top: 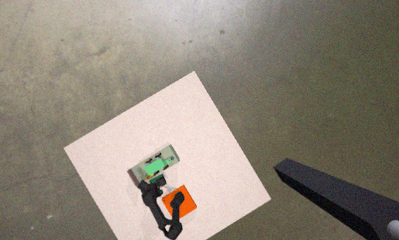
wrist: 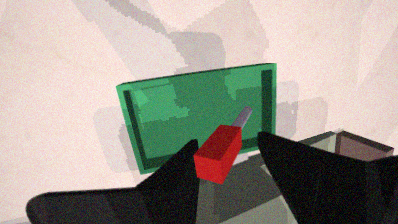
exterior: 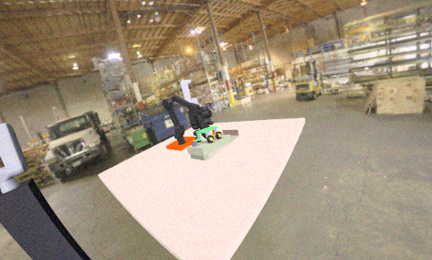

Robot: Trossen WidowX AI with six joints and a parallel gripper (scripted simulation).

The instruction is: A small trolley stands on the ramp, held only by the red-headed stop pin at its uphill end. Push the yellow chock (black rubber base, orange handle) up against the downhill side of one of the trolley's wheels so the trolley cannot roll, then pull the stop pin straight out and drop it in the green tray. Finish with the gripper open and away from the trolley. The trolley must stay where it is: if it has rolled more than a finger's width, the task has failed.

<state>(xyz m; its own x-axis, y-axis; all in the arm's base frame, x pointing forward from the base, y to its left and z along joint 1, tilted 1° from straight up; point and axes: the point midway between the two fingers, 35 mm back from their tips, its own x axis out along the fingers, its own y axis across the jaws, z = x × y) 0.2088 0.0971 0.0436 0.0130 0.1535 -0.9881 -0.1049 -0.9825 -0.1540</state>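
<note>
The green tray is 1 cm behind my gripper tip, 1 cm to the right of it and 5 cm below it. Also, from my gripper tip: grey-green ramp 13 cm ahead, 8 cm to the left, 5 cm below; then yellow chock 8 cm ahead, 2 cm to the right, 4 cm above; then red-headed stop pin 1 cm to the left, 1 cm below.
</note>
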